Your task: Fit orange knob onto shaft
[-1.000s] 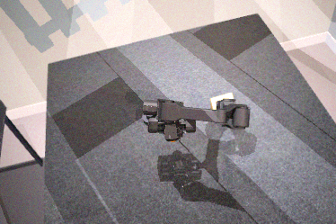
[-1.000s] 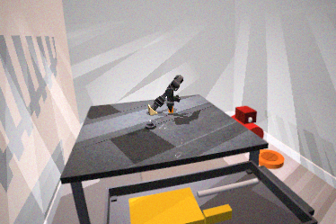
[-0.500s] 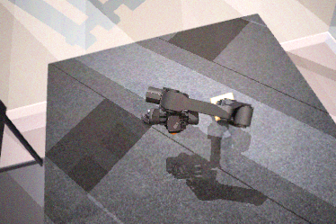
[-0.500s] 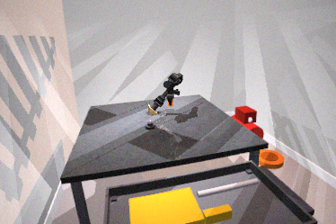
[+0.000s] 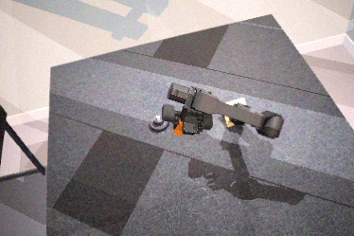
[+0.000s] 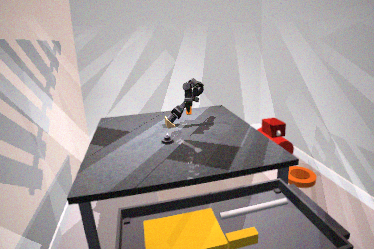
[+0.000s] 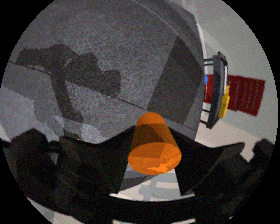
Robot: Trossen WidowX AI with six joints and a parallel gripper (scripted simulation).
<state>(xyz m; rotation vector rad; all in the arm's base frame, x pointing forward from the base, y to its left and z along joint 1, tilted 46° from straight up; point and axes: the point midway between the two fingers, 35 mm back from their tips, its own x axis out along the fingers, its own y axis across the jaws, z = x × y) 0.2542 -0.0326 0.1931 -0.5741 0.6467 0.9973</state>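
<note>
My gripper tip is 10 mm past the orange knob, 10 mm to the right of it and 30 mm below it. Round my gripper tip: dark round pedestal 70 mm ahead, 180 mm to the right, 150 mm below.
</note>
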